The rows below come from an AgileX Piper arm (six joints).
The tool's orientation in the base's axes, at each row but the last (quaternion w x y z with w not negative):
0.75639, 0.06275, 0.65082, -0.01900
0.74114, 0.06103, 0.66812, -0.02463
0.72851, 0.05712, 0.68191, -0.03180
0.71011, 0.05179, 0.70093, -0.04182
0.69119, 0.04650, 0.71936, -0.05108
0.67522, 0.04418, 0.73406, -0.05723
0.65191, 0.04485, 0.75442, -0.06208
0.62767, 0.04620, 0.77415, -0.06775
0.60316, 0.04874, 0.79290, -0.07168
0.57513, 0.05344, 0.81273, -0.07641
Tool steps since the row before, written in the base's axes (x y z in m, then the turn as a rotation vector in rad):
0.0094, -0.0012, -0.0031, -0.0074, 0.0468, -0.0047
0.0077, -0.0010, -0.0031, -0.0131, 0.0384, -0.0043
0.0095, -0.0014, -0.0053, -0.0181, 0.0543, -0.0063
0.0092, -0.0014, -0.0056, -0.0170, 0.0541, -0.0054
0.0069, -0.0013, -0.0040, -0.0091, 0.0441, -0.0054
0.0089, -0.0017, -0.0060, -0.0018, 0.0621, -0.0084
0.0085, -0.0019, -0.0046, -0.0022, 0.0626, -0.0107
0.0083, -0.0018, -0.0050, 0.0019, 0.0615, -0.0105
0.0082, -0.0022, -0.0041, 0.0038, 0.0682, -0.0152
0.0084, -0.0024, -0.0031, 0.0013, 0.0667, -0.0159
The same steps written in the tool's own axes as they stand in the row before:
0.0044, -0.0004, 0.0089, 0.0060, 0.0453, -0.0135
0.0039, -0.0003, 0.0074, 0.0046, 0.0363, -0.0181
0.0059, -0.0004, 0.0092, 0.0068, 0.0513, -0.0252
0.0057, -0.0003, 0.0092, 0.0059, 0.0513, -0.0241
0.0037, -0.0003, 0.0072, 0.0056, 0.0425, -0.0149
0.0052, -0.0003, 0.0095, 0.0077, 0.0614, -0.0100
0.0033, -0.0005, 0.0093, 0.0101, 0.0619, -0.0102
0.0032, -0.0002, 0.0093, 0.0090, 0.0615, -0.0061
0.0018, -0.0006, 0.0092, 0.0130, 0.0686, -0.0042
0.0001, -0.0007, 0.0092, 0.0145, 0.0668, -0.0060

